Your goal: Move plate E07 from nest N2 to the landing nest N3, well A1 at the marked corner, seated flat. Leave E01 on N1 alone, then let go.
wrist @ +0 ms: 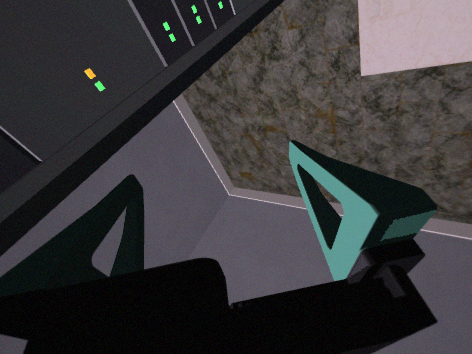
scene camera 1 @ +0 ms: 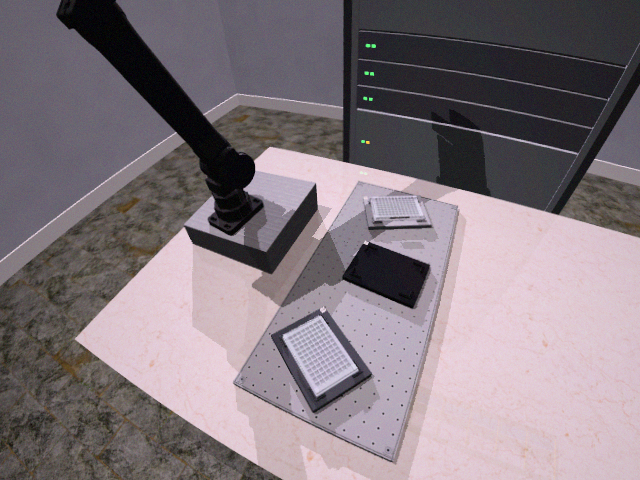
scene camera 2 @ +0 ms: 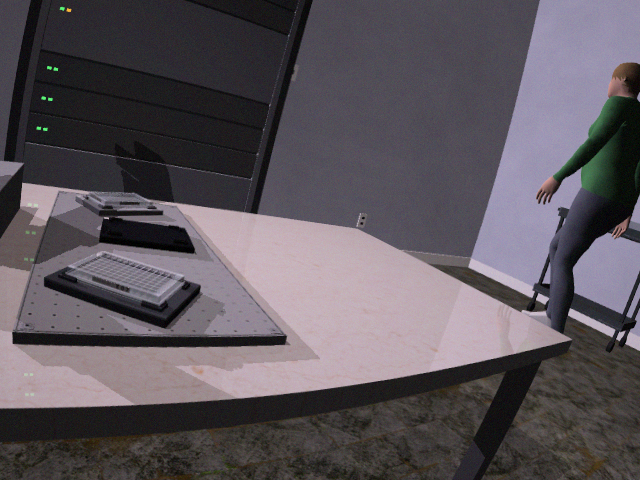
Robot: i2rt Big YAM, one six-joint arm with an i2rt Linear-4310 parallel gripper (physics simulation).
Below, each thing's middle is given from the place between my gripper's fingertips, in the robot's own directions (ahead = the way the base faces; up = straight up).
Right now my hand is 37 cm short of the black plate nest [scene camera 1: 397,277], 31 cm to the left of it and 58 cm above it.
